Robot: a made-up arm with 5 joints.
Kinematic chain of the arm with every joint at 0, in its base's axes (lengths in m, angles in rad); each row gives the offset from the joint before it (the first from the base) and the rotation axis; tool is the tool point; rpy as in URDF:
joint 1: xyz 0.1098 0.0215 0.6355 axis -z
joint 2: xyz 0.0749 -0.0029 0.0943 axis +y
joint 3: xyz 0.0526 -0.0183 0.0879 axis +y
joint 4: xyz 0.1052 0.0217 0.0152 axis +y
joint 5: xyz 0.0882 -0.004 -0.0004 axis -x
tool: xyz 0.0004 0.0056 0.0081 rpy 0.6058 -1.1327 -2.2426
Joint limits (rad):
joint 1: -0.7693..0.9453
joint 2: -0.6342..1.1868
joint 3: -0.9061..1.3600
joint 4: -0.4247..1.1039
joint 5: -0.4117..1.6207
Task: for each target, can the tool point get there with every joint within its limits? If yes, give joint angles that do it. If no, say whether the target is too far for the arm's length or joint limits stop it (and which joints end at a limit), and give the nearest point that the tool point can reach.
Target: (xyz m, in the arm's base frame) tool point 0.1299 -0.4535 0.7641
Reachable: no: too far | nearest point 0.3257 -0.2802 0.7614 | short by 0.261 m
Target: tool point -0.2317 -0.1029 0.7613
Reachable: no: joint limits stop it (at a limit: joint 1, joint 2, joint 3, joint 4, joint 5) | nearest point 0.1176 0.0079 0.6775 | short by 0.376 m
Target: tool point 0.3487 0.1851 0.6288
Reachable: yes | joints -0.5939 0.5854 0.2135 0.4188 -0.0170
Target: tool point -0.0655 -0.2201 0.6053
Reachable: no: joint limits stop it (at a limit: joint 1, joint 5) | nearest point 0.1631 -0.0550 0.6053 | short by 0.282 m
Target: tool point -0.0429 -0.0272 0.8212
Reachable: no: joint limits stop it (at a limit: joint 1, joint 2, joint 3, joint 4, joint 5) | nearest point 0.1269 0.0052 0.6912 | short by 0.216 m
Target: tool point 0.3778 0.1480 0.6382
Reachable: yes | joints -0.4196 0.5396 0.2599 0.2090 0.9699
